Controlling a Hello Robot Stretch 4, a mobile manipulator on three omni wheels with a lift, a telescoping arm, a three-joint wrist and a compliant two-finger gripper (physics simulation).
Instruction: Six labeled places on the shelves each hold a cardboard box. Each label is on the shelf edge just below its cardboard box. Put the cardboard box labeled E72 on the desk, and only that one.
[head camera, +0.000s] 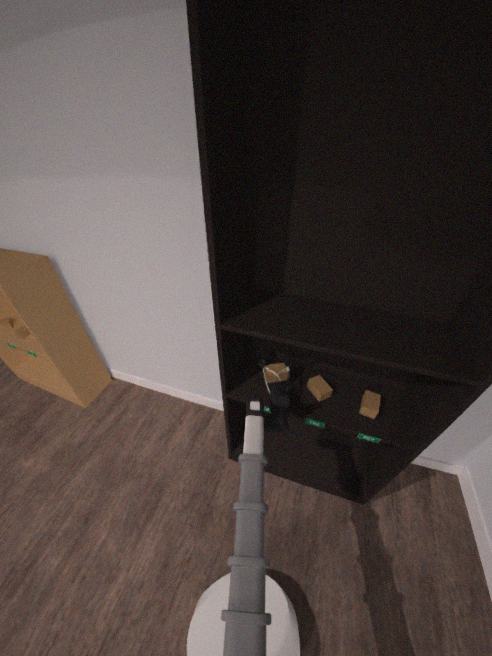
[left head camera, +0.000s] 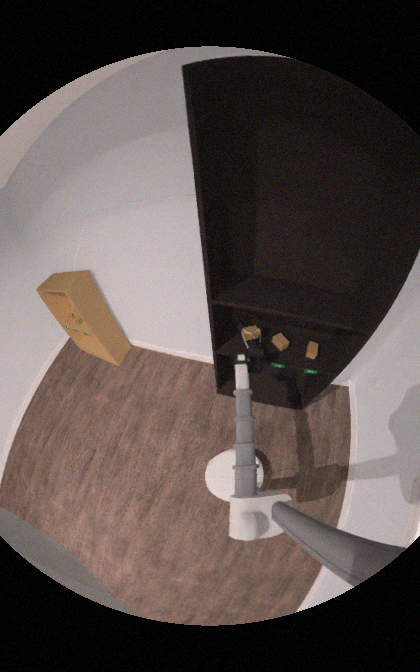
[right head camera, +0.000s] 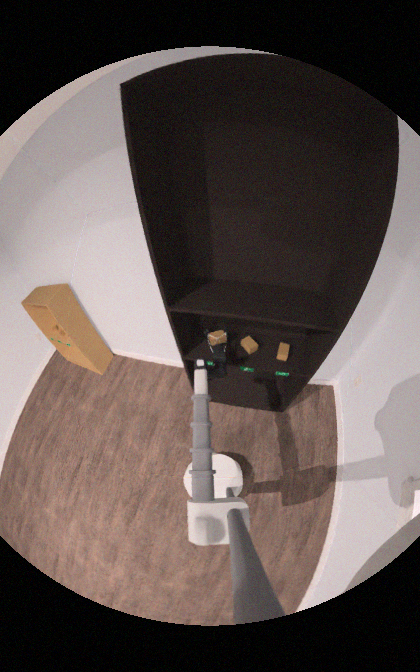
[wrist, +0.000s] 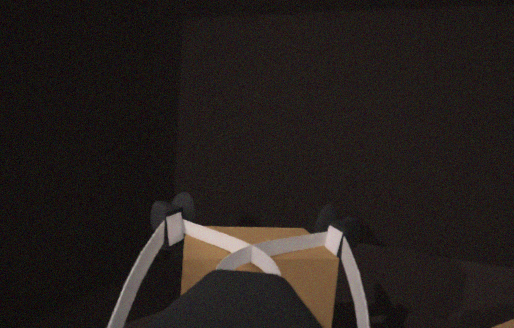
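The left cardboard box (head camera: 276, 374) (left head camera: 251, 334) (right head camera: 217, 338) (wrist: 312, 280) is in the dark shelf's low compartment, near its left side wall. My gripper (head camera: 276, 369) (wrist: 255, 216) is shut on it, a fingertip against each side. The wrist view shows it upright between the fingertips; its underside is hidden. The green label (head camera: 266, 409) below is partly covered by my wrist, and I cannot read it. Two more cardboard boxes, a middle one (head camera: 319, 388) (left head camera: 280, 342) (right head camera: 249, 345) and a right one (head camera: 370, 404) (left head camera: 312, 350) (right head camera: 283, 351), stand to the right. I cannot identify the desk for certain.
The dark shelf unit (head camera: 205, 174) has a board (head camera: 338, 347) above the compartment and a side wall close left of my gripper. A light wooden shelf unit (head camera: 68, 328) (left head camera: 102, 320) (right head camera: 82, 330) with small boxes and green labels stands to the left against the wall.
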